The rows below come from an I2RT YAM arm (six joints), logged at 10 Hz.
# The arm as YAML. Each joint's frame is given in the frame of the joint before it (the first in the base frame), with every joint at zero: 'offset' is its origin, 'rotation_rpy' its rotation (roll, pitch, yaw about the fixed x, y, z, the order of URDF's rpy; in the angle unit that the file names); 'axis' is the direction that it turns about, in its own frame. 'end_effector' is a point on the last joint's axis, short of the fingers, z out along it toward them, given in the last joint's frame.
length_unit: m
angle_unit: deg
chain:
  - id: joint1
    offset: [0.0, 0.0, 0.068]
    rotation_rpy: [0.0, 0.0, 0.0]
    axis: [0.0, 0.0, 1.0]
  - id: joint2
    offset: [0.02, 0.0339, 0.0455]
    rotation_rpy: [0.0, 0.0, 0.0]
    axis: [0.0, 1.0, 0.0]
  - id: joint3
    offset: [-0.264, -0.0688, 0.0]
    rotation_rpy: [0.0, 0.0, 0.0]
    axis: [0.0, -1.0, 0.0]
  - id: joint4
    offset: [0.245, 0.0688, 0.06]
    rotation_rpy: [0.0, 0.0, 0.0]
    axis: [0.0, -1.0, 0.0]
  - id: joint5
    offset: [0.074, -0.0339, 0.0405]
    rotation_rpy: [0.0, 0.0, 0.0]
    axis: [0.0, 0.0, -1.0]
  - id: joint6
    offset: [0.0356, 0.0, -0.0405]
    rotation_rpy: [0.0, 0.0, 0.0]
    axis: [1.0, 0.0, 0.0]
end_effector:
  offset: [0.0, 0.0, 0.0]
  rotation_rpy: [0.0, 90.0, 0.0]
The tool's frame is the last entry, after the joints.
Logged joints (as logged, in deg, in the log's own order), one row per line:
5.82 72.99 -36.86 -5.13 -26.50 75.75
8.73 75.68 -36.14 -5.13 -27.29 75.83
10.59 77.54 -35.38 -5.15 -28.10 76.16
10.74 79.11 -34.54 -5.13 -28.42 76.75
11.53 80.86 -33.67 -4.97 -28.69 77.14
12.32 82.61 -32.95 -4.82 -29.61 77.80
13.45 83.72 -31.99 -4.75 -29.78 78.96
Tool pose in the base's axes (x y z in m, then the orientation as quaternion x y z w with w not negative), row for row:
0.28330 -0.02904 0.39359 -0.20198 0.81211 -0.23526 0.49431
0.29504 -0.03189 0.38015 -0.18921 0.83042 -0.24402 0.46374
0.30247 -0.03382 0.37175 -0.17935 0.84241 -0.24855 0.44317
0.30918 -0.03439 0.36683 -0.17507 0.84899 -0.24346 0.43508
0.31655 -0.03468 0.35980 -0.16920 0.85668 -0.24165 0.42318
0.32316 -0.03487 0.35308 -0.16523 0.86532 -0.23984 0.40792
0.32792 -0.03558 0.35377 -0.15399 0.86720 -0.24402 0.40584
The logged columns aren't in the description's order. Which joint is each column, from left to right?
Columns, left to right: joint5, joint2, joint6, joint1, joint4, joint3.
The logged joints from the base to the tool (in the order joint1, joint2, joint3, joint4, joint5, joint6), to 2 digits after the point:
-5.13 72.99 75.75 -26.50 5.82 -36.86
-5.13 75.68 75.83 -27.29 8.73 -36.14
-5.15 77.54 76.16 -28.10 10.59 -35.38
-5.13 79.11 76.75 -28.42 10.74 -34.54
-4.97 80.86 77.14 -28.69 11.53 -33.67
-4.82 82.61 77.80 -29.61 12.32 -32.95
-4.75 83.72 78.96 -29.78 13.45 -31.99

